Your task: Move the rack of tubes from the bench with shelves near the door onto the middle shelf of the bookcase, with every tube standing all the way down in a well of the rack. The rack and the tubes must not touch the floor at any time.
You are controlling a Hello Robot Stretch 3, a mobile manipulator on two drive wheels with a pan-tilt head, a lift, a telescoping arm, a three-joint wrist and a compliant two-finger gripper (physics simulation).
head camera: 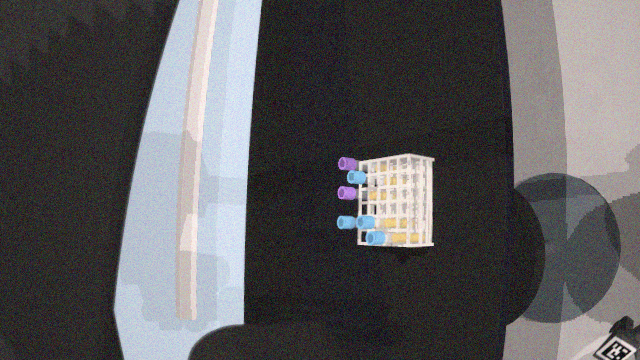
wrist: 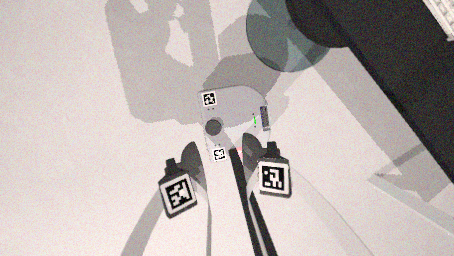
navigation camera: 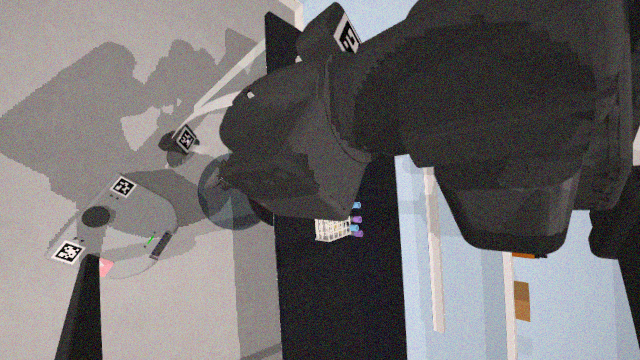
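Pixels of known places: gripper, fingertip midpoint: [wrist: 222, 154] [navigation camera: 194, 165]; robot's base, link origin: [wrist: 213, 121] [navigation camera: 97, 215].
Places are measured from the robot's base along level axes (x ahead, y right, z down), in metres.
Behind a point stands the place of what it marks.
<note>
The white rack [head camera: 410, 200] {x -0.415, y 0.249, z -0.817 m} [navigation camera: 332, 230] {x -0.455, y 0.231, z -0.817 m} stands on the black bench top [head camera: 310, 100] {x -0.827, y 0.266, z -0.762 m} [navigation camera: 340, 300] {x -0.674, y 0.066, z -0.762 m} [wrist: 395, 90] {x -0.352, y 0.123, z -0.762 m}. It holds several tubes with blue and purple caps; whether each is fully down cannot be told. A corner of the rack [wrist: 442, 15] {x -0.428, y 0.238, z -0.777 m} shows at the top right of the wrist view. My gripper [wrist: 222, 154] {x -0.023, y 0.126, z -0.961 m} is open and empty, with its fingers over the floor beside my base, off the bench and apart from the rack. One finger shows at the lower right of the head view. The bookcase does not show.
A stool with a black seat [head camera: 522, 255] {x -0.351, y 0.320, z -0.483 m} [wrist: 320, 22] {x -0.366, y 0.313, z -0.483 m} and a round blue-grey base [head camera: 590, 250] {x -0.347, y 0.333, z -0.030 m} [navigation camera: 215, 200] {x -0.369, y 0.292, z -0.030 m} [wrist: 275, 45] {x -0.365, y 0.327, z -0.030 m} is at the bench's edge. Pale shelf boards [head camera: 187, 280] {x -0.787, y 0.749, z -0.937 m} [navigation camera: 435, 280] {x -1.108, y 0.293, z -0.933 m} run along the wall side. My dark wrist [navigation camera: 300, 125] {x -0.003, y 0.093, z -1.190 m} hangs over part of the bench in the navigation view.
</note>
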